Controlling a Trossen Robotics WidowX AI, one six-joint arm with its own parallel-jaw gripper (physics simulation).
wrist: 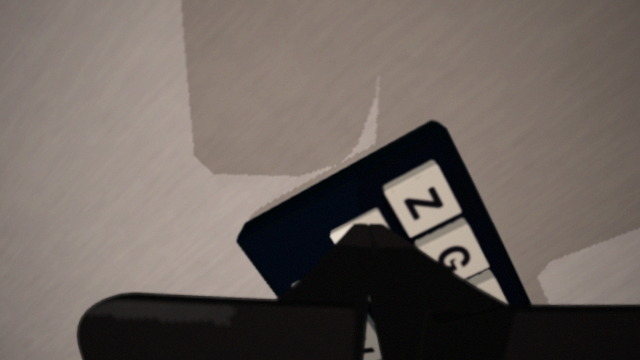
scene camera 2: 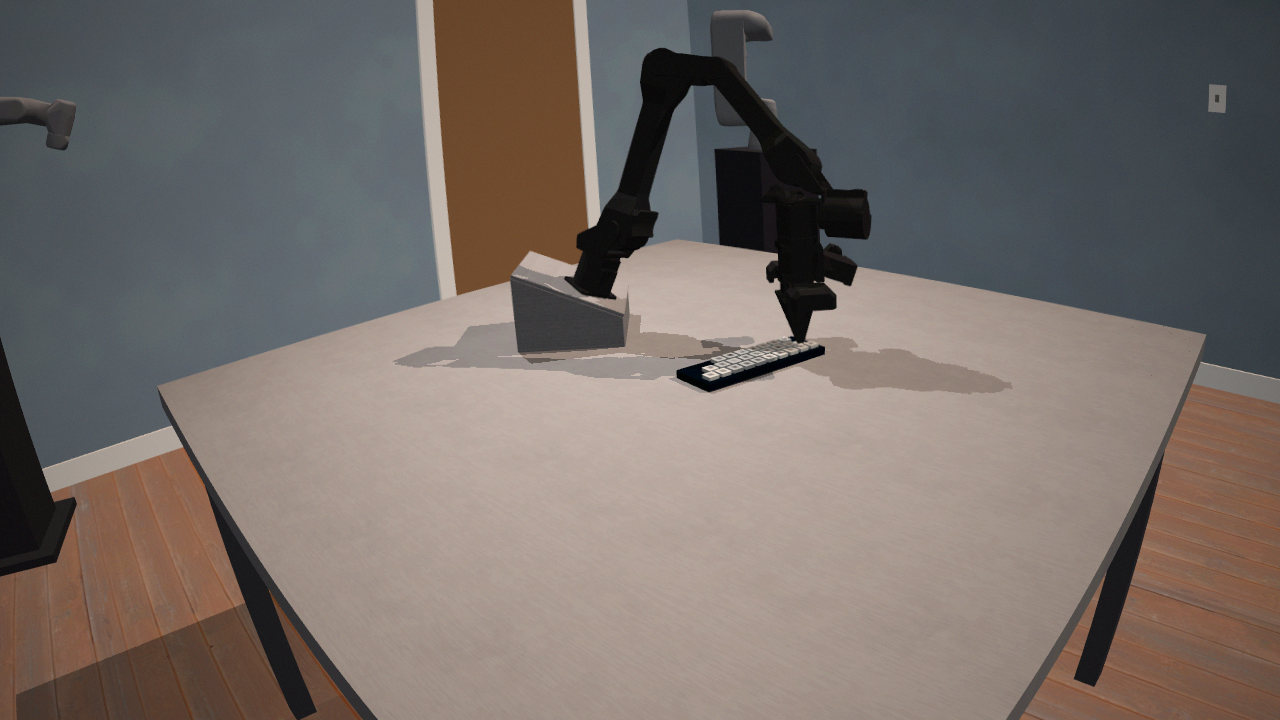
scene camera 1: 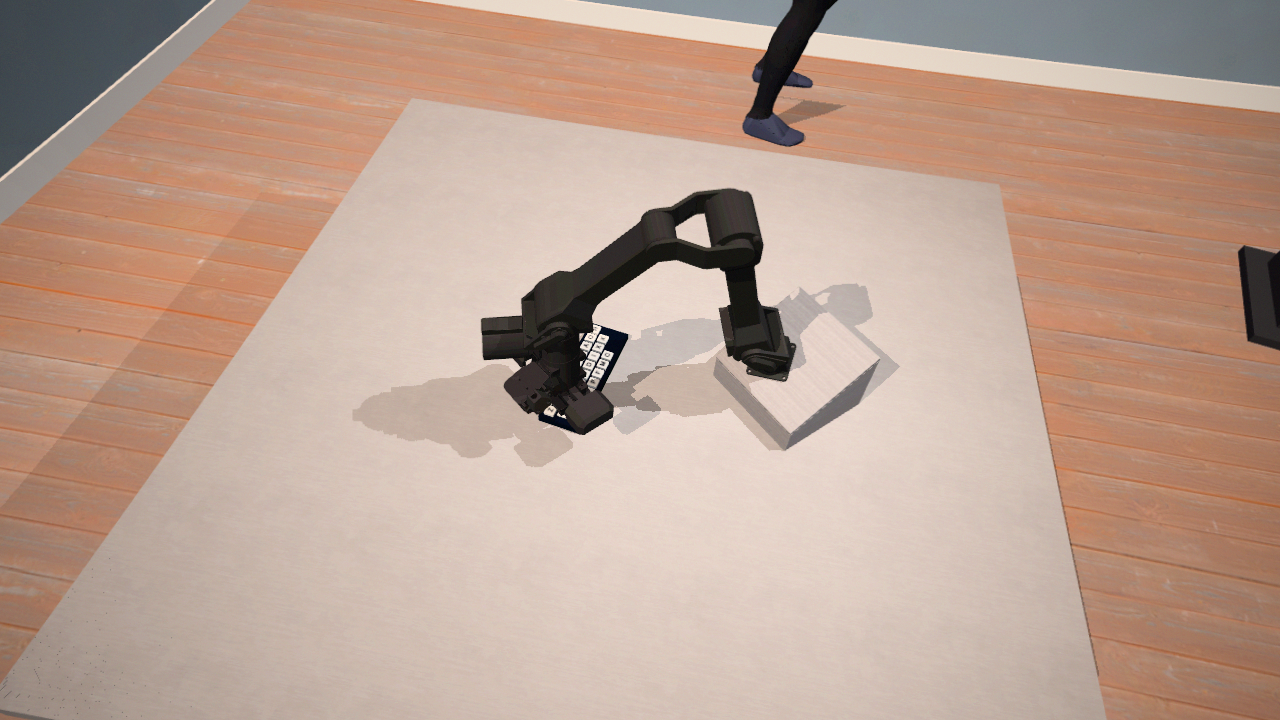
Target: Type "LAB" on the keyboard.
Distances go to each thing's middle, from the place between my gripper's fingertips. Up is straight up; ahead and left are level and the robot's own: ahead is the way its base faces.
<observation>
Now: the dark blue keyboard [wrist: 284,243] 9 cm to the right of my hand and 1 cm below it.
</observation>
